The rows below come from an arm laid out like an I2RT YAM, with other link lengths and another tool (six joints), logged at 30 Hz.
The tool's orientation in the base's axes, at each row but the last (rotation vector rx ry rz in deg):
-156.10, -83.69, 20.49
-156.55, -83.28, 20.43
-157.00, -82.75, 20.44
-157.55, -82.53, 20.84
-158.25, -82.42, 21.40
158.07, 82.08, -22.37
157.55, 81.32, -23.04
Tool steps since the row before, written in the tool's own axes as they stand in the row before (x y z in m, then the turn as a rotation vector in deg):
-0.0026, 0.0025, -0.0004, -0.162, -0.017, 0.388
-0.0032, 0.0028, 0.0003, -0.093, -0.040, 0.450
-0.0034, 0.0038, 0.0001, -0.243, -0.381, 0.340
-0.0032, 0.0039, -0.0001, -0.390, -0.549, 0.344
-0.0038, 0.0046, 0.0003, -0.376, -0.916, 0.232
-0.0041, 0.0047, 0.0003, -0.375, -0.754, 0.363
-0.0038, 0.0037, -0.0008, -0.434, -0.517, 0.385
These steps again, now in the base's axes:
0.0007, -0.0035, 0.0005, -0.184, -0.156, -0.345
0.0005, -0.0042, -0.0001, -0.179, -0.091, -0.415
0.0012, -0.0050, 0.0001, -0.514, -0.010, -0.237
0.0014, -0.0048, 0.0003, -0.731, -0.033, -0.191
0.0016, -0.0058, 0.0000, -0.996, 0.202, -0.043
0.0015, -0.0061, 0.0001, -0.893, 0.093, -0.188
0.0010, -0.0051, 0.0013, -0.740, -0.096, -0.218

